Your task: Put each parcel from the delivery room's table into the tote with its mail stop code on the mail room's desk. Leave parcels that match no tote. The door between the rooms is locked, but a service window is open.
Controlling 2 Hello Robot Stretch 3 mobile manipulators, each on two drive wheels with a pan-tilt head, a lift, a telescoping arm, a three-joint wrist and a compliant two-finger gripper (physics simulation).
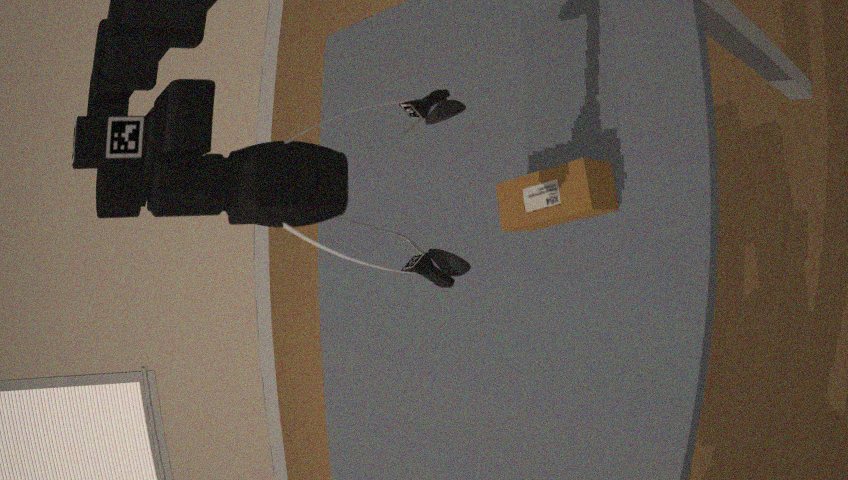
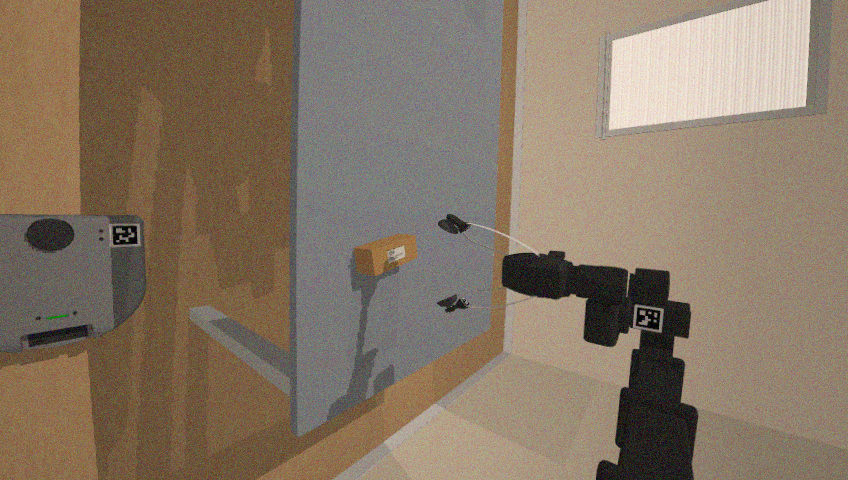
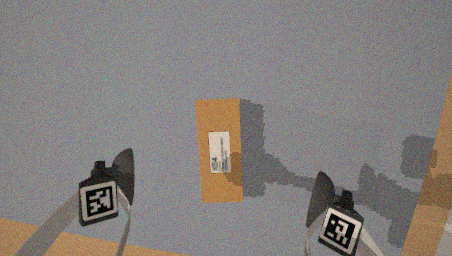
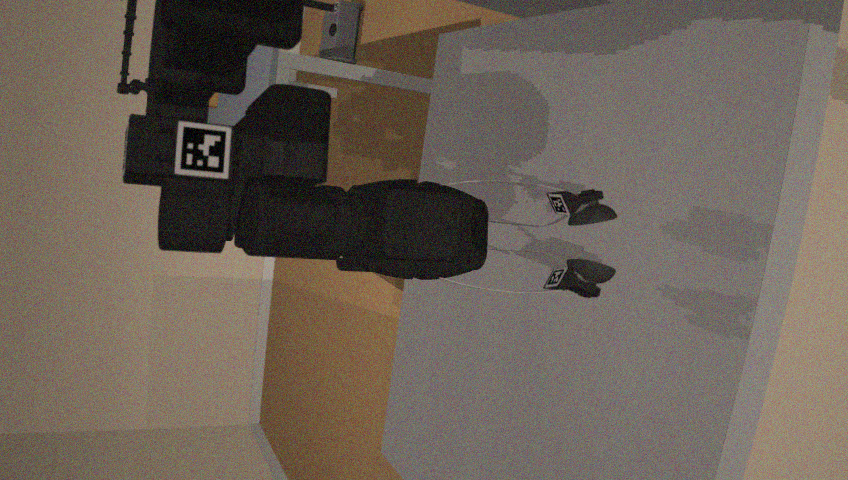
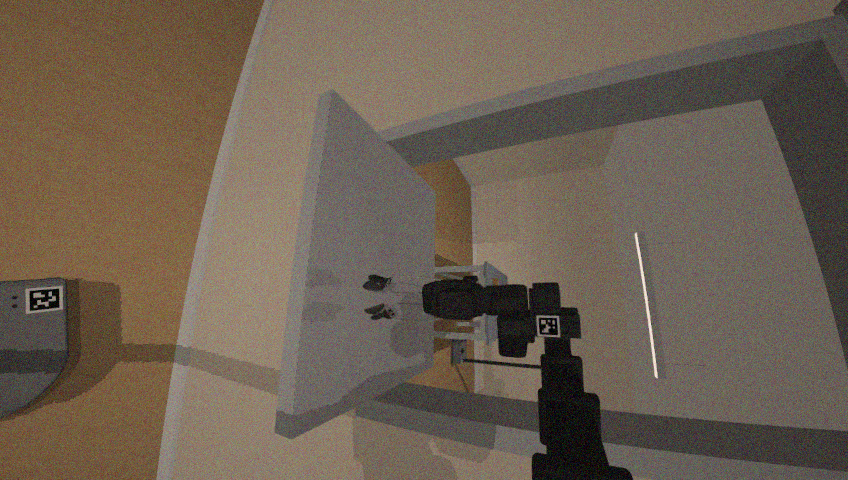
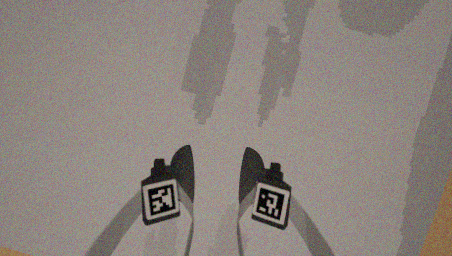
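Observation:
An orange-brown box parcel (image 1: 511, 211) (image 2: 368, 258) (image 3: 220, 117) lies on the blue-grey table (image 1: 505, 368) (image 2: 404, 118) (image 3: 75, 75). Its white label faces up and appears to read X64. The r1 gripper (image 1: 452, 187) (image 2: 452, 264) (image 3: 224, 187) is wide open and empty, above the table, between the parcel and the wall side, its tips short of the parcel. The r2 gripper (image 4: 598, 242) (image 5: 376, 296) (image 6: 217, 172) is partly open and empty above the grey ledge (image 4: 535, 386) (image 5: 368, 208) (image 6: 75, 100) of the service window. No tote shows.
The service window's grey frame (image 5: 535, 110) surrounds r2's outstretched arm (image 5: 571, 404). A pale table-like frame (image 5: 487, 273) stands beyond the ledge. A bright window pane (image 1: 71, 428) (image 2: 708, 71) is in the wall by r1's table. r1's base (image 2: 77, 279) is beside that table.

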